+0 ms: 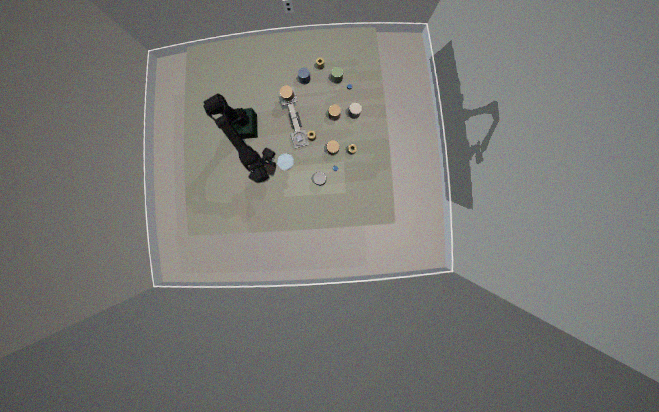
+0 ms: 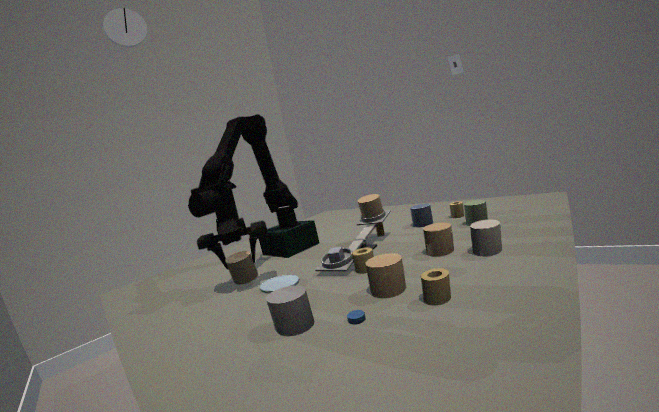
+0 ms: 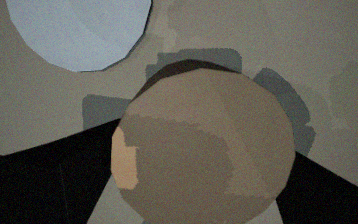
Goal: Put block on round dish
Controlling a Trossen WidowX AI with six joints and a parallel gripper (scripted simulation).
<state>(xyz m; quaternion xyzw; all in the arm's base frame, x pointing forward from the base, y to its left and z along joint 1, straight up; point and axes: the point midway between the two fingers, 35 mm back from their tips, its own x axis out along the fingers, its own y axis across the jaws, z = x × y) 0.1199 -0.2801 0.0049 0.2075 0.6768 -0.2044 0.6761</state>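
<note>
My gripper tip is now 200 mm short of the grey block, 160 mm to the right of it and 20 mm above it. From my gripper tip the other things lie so: balance (290 mm to the left, 170 mm ahead, 20 mm below); then pale blue round dish (100 mm ahead, 50 mm below, 40 mm to the left); then grey cylinder (290 mm ahead, 90 mm to the right, 20 mm below).
</note>
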